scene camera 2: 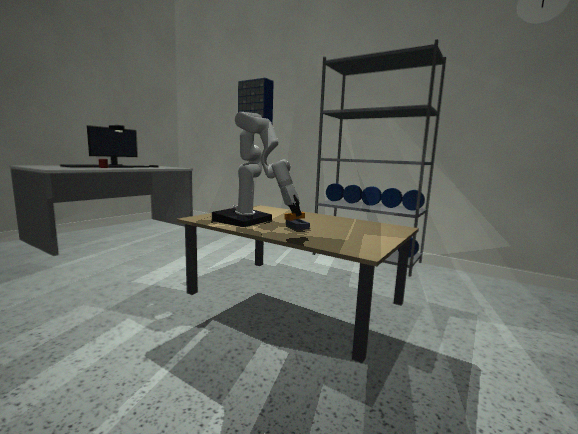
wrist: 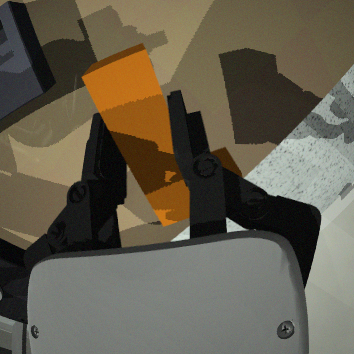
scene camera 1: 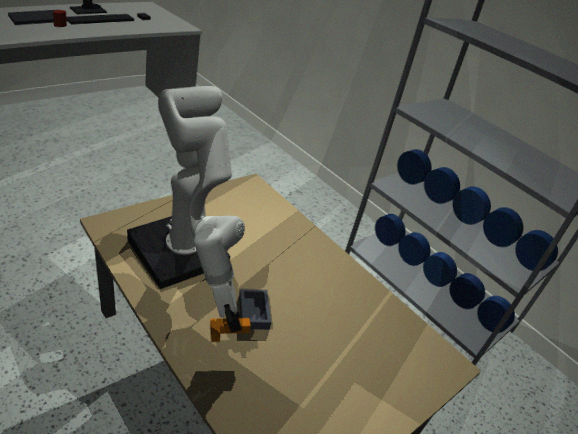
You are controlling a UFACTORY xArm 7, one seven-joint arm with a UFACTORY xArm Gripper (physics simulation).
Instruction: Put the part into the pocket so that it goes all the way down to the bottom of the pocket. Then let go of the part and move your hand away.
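Pixels of known places: gripper, fingertip midpoint: (scene camera 2: pixel 297 215) (wrist: pixel 144 118) (scene camera 1: pixel 236 326); arm's base, origin of the base link: (scene camera 2: pixel 245 212) (scene camera 1: pixel 183 242).
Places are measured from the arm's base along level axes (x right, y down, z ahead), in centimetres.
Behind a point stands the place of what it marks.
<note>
The orange part (scene camera 1: pixel 243 326) @[x 14.2, y -6.4, z 43.8 cm] (scene camera 2: pixel 289 216) @[x 22.9, y -5.8, z 40.3 cm] (wrist: pixel 125 85) @[x 12.8, y -6.6, z 43.2 cm] is a long block with a short leg at one end, giving it an L-like outline. My gripper (scene camera 1: pixel 232 321) @[x 14.8, y -5.0, z 41.7 cm] (scene camera 2: pixel 296 209) @[x 14.8, y -5.0, z 41.7 cm] (wrist: pixel 144 118) @[x 14.8, y -5.0, z 41.7 cm] is shut on its long block and holds it above the table, its shadow apart below. The pocket is in a dark grey open-topped box (scene camera 1: pixel 263 324) @[x 3.1, y 2.1, z 42.7 cm] (scene camera 2: pixel 298 226) @[x 7.0, y 2.7, z 39.4 cm] (wrist: pixel 25 92) @[x 6.4, y 1.1, z 37.8 cm] on the table. In the wrist view the part is to the right of the box, not over it. The leg is partly hidden behind the right finger there.
The wooden table (scene camera 1: pixel 320 300) @[x -21.6, y 4.7, z 46.7 cm] (scene camera 2: pixel 340 230) @[x -5.2, y 4.7, z 60.8 cm] carries the arm's black base plate (scene camera 1: pixel 165 272) @[x 13.6, y 1.0, z 7.6 cm] (scene camera 2: pixel 225 218) @[x 14.7, y 1.7, z -4.7 cm] behind the box. The table's edge and the floor show at the right of the wrist view. A shelf rack (scene camera 1: pixel 385 145) (scene camera 2: pixel 321 125) with blue discs stands beyond the table.
</note>
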